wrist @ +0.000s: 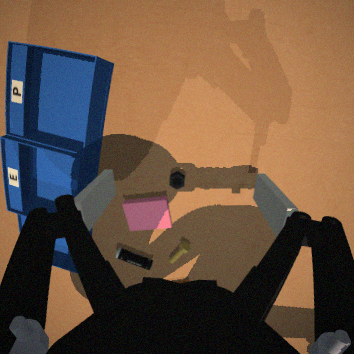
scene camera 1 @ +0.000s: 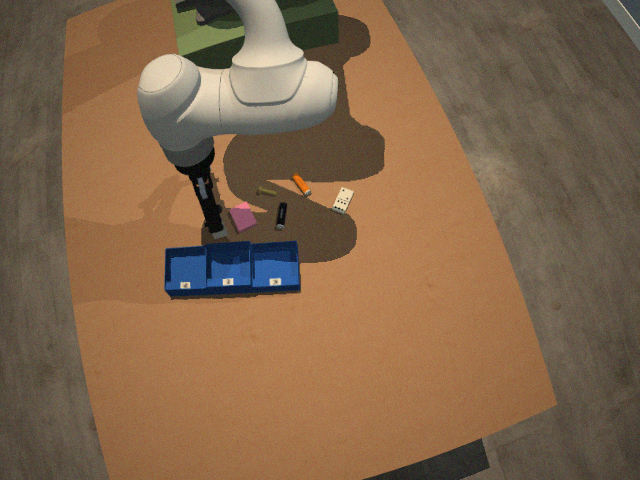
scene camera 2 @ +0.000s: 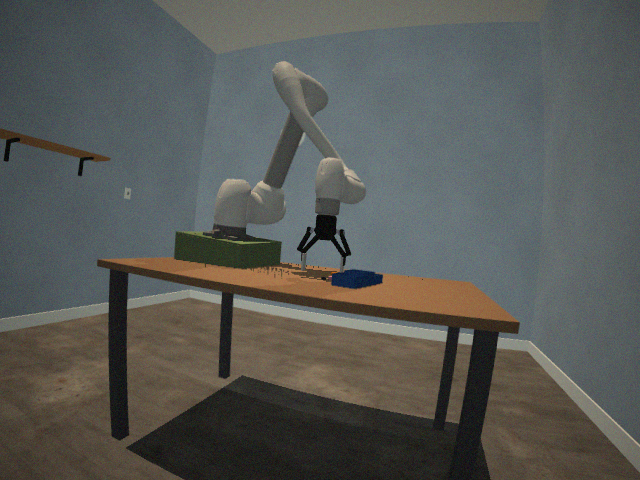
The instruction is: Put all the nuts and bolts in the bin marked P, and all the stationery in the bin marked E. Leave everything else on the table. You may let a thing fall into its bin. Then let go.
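Seen in the pictures: gripper, fingertip midpoint: [wrist: 183, 183] [scene camera 2: 321, 272]; arm's base, origin of the base link: [scene camera 2: 228, 237].
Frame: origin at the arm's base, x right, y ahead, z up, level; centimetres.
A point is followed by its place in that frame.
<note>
A black hex nut [wrist: 177, 179] @[x 15.2, y 52.1, z -11.2 cm] lies on the table, near the middle between the fingers in the wrist view; in scene camera 1 it does not show. My gripper [scene camera 1: 219, 233] [scene camera 2: 323, 266] @[x 15.5, y 51.4, z -9.5 cm] [wrist: 183, 183] @[x 15.5, y 51.4, z -9.5 cm] is wide open and empty, low above the table. A brass bolt [scene camera 1: 267, 191] @[x 4.6, y 52.1, z -11.2 cm] [wrist: 179, 251] @[x 5.2, y 51.8, z -11.2 cm] lies nearby. A pink block [scene camera 1: 242, 218] @[x 10.8, y 56.1, z -11.1 cm] [wrist: 147, 214] @[x 10.8, y 55.5, z -11.1 cm], perhaps a sticky-note pad, lies between the nut and a black cylinder with a silver end [scene camera 1: 281, 215] @[x 3.5, y 58.2, z -10.6 cm] [wrist: 134, 256] @[x 4.1, y 57.7, z -11.1 cm]. Bin P [scene camera 1: 187, 271] @[x 24.0, y 62.9, z -11.3 cm] [wrist: 65, 95] @[x 24.0, y 63.3, z -11.4 cm] and bin E [scene camera 1: 227, 271] @[x 16.4, y 65.4, z -11.3 cm] [wrist: 52, 175] @[x 15.3, y 66.6, z -11.4 cm] look empty.
A third blue bin [scene camera 1: 275, 266] @[x 7.5, y 67.3, z -11.3 cm] [wrist: 62, 245] @[x 4.8, y 68.0, z -11.4 cm] adjoins bin E. An orange cylinder [scene camera 1: 301, 184] @[x -2.0, y 53.2, z -10.7 cm] and a white domino [scene camera 1: 343, 200] @[x -8.5, y 58.8, z -11.4 cm] lie beyond the bolt. The arm stands on a green block [scene camera 1: 315, 28] @[x -16.6, y 17.6, z -4.8 cm] [scene camera 2: 227, 252] @[x 14.7, y 9.7, z -6.0 cm]. The bin walls stand close to one finger.
</note>
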